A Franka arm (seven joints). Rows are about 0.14 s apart.
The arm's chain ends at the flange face. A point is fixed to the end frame.
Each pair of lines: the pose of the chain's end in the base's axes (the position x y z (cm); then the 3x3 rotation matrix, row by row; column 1 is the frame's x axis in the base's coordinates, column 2 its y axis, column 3 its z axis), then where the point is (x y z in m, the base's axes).
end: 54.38 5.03 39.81; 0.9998 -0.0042 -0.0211; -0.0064 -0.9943 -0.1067; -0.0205 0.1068 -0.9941
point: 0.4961 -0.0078 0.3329
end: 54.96 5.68 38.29; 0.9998 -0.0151 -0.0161; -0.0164 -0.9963 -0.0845; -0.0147 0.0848 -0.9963
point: 0.5017 0.0007 0.3162
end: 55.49 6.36 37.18; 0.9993 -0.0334 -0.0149; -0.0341 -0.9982 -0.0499; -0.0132 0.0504 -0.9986
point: 0.5062 0.0107 0.3031
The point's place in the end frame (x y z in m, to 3 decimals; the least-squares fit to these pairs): -0.046 0.051 0.072
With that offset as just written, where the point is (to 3 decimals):
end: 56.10 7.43 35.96; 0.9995 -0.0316 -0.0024; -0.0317 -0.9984 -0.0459; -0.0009 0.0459 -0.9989
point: 0.513 0.022 0.290
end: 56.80 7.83 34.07; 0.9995 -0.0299 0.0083; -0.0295 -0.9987 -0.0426; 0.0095 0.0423 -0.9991
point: 0.521 0.026 0.270
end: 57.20 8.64 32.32; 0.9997 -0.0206 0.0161; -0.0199 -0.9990 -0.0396; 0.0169 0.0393 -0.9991
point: 0.526 0.034 0.252
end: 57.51 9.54 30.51; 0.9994 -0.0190 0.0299; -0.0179 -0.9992 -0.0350; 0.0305 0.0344 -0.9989
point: 0.530 0.043 0.234
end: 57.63 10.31 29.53; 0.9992 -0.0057 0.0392; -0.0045 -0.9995 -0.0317; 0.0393 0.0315 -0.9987
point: 0.533 0.050 0.223
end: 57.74 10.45 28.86; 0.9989 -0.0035 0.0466; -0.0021 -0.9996 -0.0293; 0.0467 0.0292 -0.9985
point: 0.535 0.052 0.216
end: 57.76 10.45 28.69; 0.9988 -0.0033 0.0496; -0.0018 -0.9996 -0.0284; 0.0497 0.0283 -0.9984
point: 0.535 0.052 0.214
